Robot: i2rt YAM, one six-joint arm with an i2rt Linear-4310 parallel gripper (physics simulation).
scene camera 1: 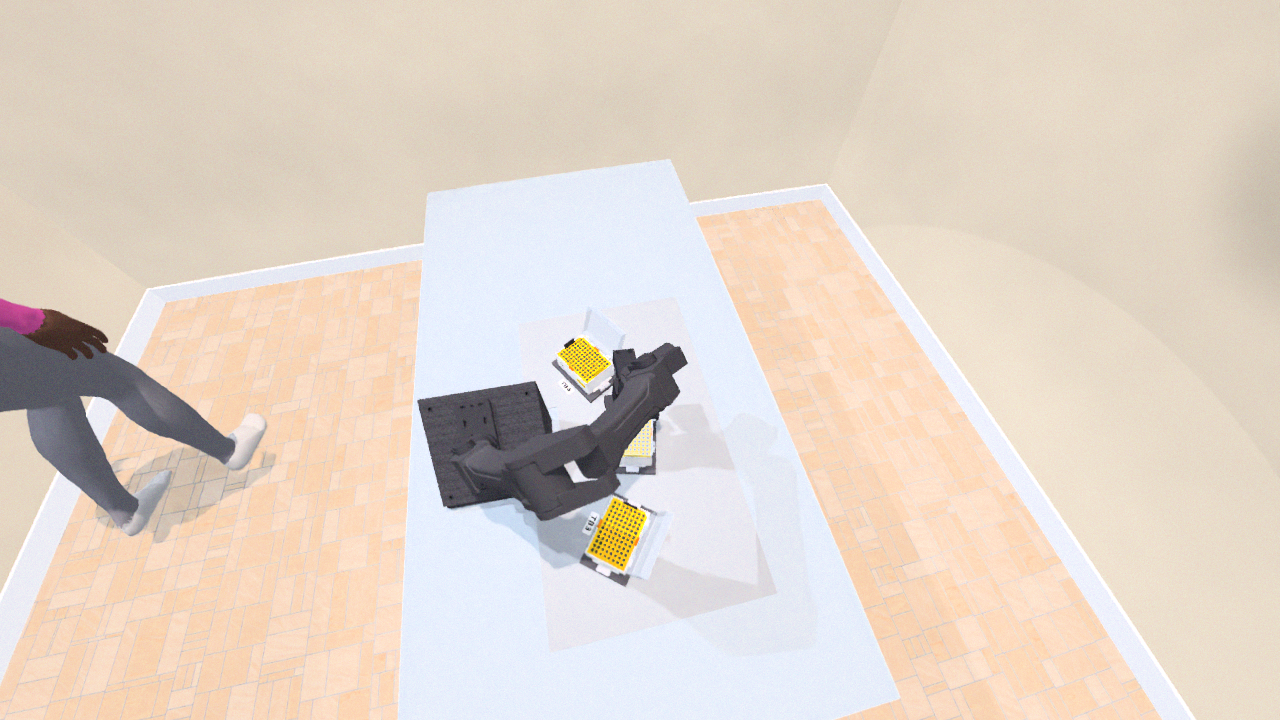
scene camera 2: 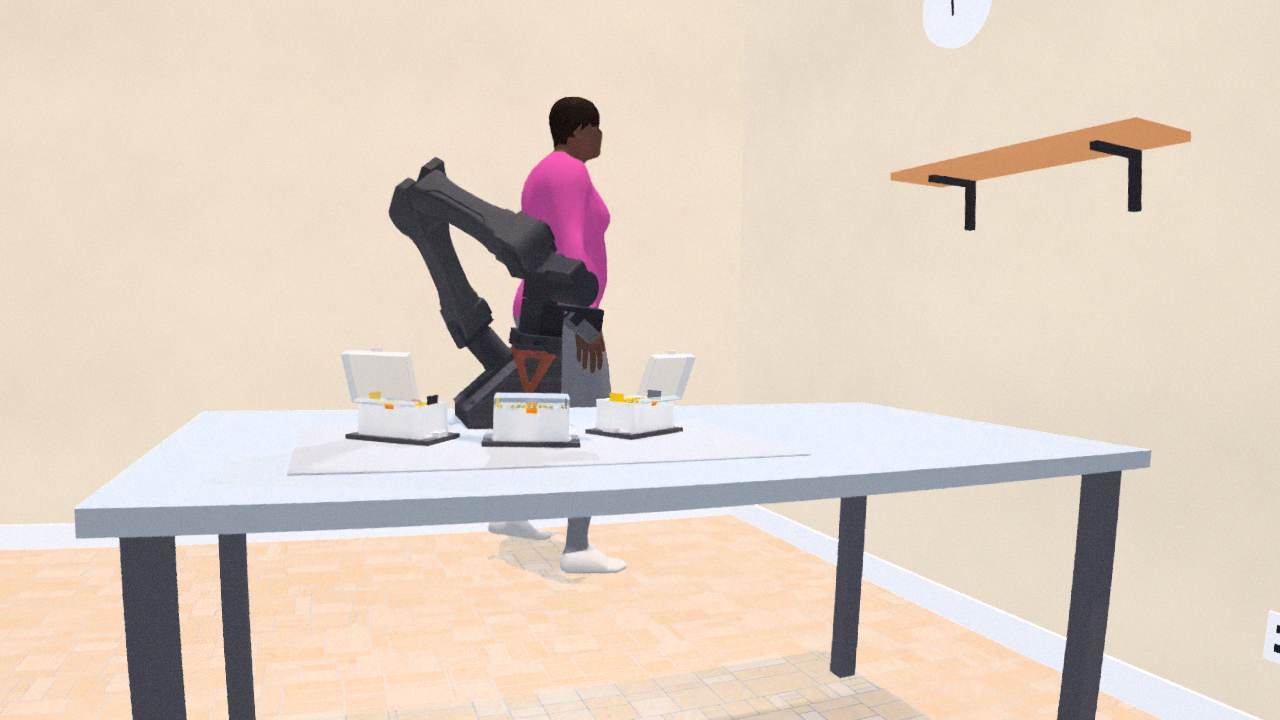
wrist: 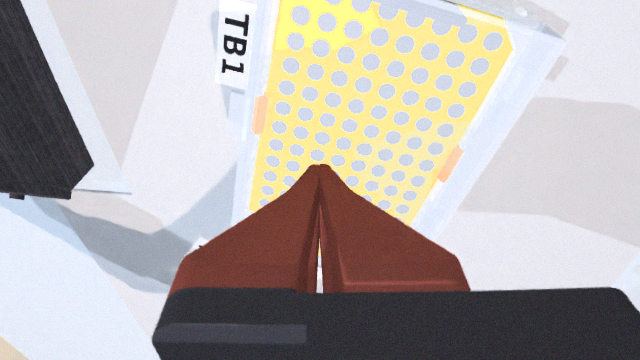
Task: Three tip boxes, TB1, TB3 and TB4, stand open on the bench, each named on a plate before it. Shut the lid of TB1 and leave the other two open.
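Frame: origin at the arm's base, x ahead, y left, z up, level; metres.
Seen in the pictures: gripper, fingertip midpoint: (scene camera 2: 528,392) (wrist: 319,179); arm's base at its link origin: (scene camera 1: 482,446) (scene camera 2: 502,364).
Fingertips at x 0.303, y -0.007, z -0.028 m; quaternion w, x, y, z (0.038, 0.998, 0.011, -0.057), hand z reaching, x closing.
Observation:
Offsets run from my fingertips to a thing's top centre. "pt": to the spot under its first point. Level surfaces: height alone.
The middle box TB1 {dx +0.001, dy +0.006, dz -0.004 m} (scene camera 1: 639,440) (scene camera 2: 531,425), with its name plate {pt dx -0.053, dy +0.018, dz -0.079 m} (wrist: 234,45) in the wrist view, has its clear lid {dx +0.012, dy +0.004, dz -0.004 m} (scene camera 2: 530,400) (wrist: 372,100) lying level over the yellow tip rack. My gripper (scene camera 2: 532,390) (wrist: 319,179) is shut and empty, fingers pointing down, its tips at or just above this lid; contact cannot be told. In scene camera 1 the arm hides the fingers and part of TB1. TB3 (scene camera 1: 618,534) (scene camera 2: 401,419) stands with its lid {dx +0.001, dy -0.239, dz +0.073 m} (scene camera 1: 656,546) (scene camera 2: 381,377) raised. TB4 (scene camera 1: 584,360) (scene camera 2: 617,416) stands with its lid {pt dx -0.011, dy +0.255, dz +0.027 m} (scene camera 1: 605,329) (scene camera 2: 669,376) raised.
The boxes stand on a pale mat {dz -0.081 m} (scene camera 1: 581,617) (scene camera 2: 326,460) on the bench {dz -0.084 m} (scene camera 1: 474,626) (scene camera 2: 939,438). TB3 and TB4 flank TB1, one on each side. The arm's dark base (scene camera 1: 434,447) is at the bench's left edge in scene camera 1. A person (scene camera 2: 565,205) stands behind the bench.

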